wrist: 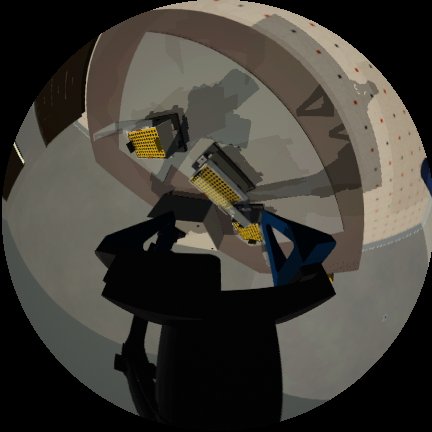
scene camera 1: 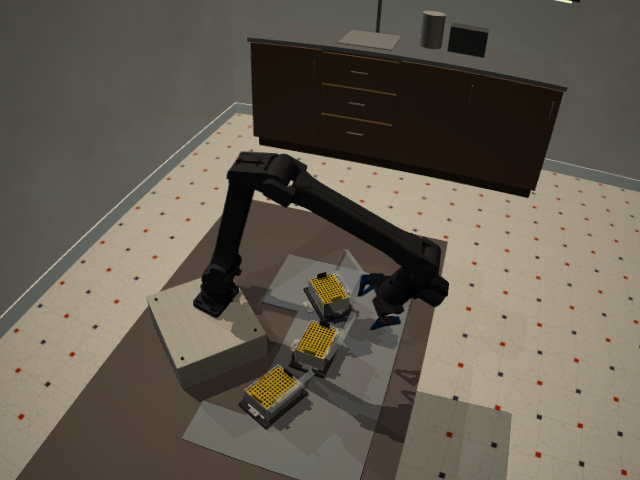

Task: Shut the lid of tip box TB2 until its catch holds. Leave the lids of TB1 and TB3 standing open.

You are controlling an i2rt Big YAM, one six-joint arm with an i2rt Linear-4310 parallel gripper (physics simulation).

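Seen in the pictures: gripper, fingertip midpoint: [wrist: 217, 215] [scene camera 1: 365, 312]; arm's base, link origin: [scene camera 1: 216, 297].
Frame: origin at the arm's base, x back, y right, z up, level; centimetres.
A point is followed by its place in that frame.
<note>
Tip box TB2 [scene camera 1: 316, 341] [wrist: 217, 186] @(x -38.5, y -7.5, z 1.2 cm), the middle box, has a yellow tip rack, and its clear lid [scene camera 1: 347, 330] @(x -38.8, y -4.0, z 2.5 cm) stands open on the side away from the robot base. TB3 [scene camera 1: 329, 289] @(x -24.6, y -24.3, z -6.1 cm) [wrist: 146, 143] @(x -24.9, y -24.0, z -6.0 cm) is at the back, its clear lid [scene camera 1: 354, 262] @(x -30.1, y -29.5, z 3.1 cm) [wrist: 107, 131] @(x -31.7, y -28.4, z 2.8 cm) standing open. TB1 [scene camera 1: 271, 387] @(x -26.9, y 15.9, z -6.0 cm) [wrist: 248, 232] @(x -26.8, y 16.2, z -6.0 cm) is nearest the scene camera, its clear lid [scene camera 1: 307, 378] @(x -36.5, y 14.7, z 2.5 cm) open. My gripper [scene camera 1: 366, 311] @(x -42.0, y -7.5, z 7.5 cm) [wrist: 217, 215] @(x -42.0, y -7.5, z 7.5 cm) is open and empty, above and beyond the lid side of TB2 and TB3, apart from them. The lid catches are too small to judge.
The boxes stand on a grey mat [scene camera 1: 330, 439] @(x -45.7, y 19.8, z -11.7 cm) [wrist: 280, 150] @(x -46.3, y -3.0, z -11.7 cm) on a brown table [scene camera 1: 103, 413] @(x 10.1, y 42.2, z -12.0 cm). The arm rises from a pale base block [scene camera 1: 206, 335] @(x -4.7, y 12.1, z -1.6 cm) on the opposite side of the boxes. A dark cabinet [scene camera 1: 434, 113] stands far behind.
</note>
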